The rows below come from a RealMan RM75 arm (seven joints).
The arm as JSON. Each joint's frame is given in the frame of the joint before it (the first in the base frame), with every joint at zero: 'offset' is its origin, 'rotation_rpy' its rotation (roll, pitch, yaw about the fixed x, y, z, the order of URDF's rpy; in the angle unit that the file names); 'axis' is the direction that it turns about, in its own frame. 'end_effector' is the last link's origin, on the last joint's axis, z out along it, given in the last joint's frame.
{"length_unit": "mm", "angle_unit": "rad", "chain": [
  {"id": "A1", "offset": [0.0, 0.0, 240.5], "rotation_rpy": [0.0, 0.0, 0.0], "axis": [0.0, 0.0, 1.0]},
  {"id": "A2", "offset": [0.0, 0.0, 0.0], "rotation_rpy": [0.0, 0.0, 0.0], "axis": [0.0, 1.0, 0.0]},
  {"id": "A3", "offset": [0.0, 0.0, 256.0], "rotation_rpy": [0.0, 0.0, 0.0], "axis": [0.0, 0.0, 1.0]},
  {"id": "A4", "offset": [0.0, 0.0, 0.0], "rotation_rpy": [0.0, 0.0, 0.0], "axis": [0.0, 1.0, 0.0]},
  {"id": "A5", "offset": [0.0, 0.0, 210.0], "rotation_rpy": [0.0, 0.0, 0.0], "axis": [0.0, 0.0, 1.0]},
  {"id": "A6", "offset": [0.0, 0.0, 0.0], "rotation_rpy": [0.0, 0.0, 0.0], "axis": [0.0, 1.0, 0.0]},
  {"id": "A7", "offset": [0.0, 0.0, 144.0], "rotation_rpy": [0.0, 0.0, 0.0], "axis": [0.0, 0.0, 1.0]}
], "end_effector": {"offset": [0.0, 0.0, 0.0], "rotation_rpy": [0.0, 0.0, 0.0]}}
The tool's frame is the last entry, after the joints.
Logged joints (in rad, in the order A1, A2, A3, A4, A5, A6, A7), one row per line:
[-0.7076 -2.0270 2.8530 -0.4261 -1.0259 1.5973 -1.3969]
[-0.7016 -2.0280 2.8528 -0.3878 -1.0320 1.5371 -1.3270]
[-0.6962 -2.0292 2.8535 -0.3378 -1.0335 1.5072 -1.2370]
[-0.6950 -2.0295 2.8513 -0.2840 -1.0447 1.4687 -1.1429]
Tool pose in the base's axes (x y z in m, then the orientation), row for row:
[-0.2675 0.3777 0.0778 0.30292 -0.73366 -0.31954 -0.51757]
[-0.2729 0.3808 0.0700 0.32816 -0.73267 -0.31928 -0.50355]
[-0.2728 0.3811 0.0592 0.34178 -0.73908 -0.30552 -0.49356]
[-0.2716 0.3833 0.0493 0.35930 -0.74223 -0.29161 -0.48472]
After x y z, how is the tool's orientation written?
As a quaternion, w x y z.
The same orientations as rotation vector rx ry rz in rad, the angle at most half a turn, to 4 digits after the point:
[-1.9447 -0.8470 -1.3719]
[-1.9180 -0.8358 -1.3182]
[-1.9220 -0.7945 -1.2835]
[-1.9140 -0.7520 -1.2500]

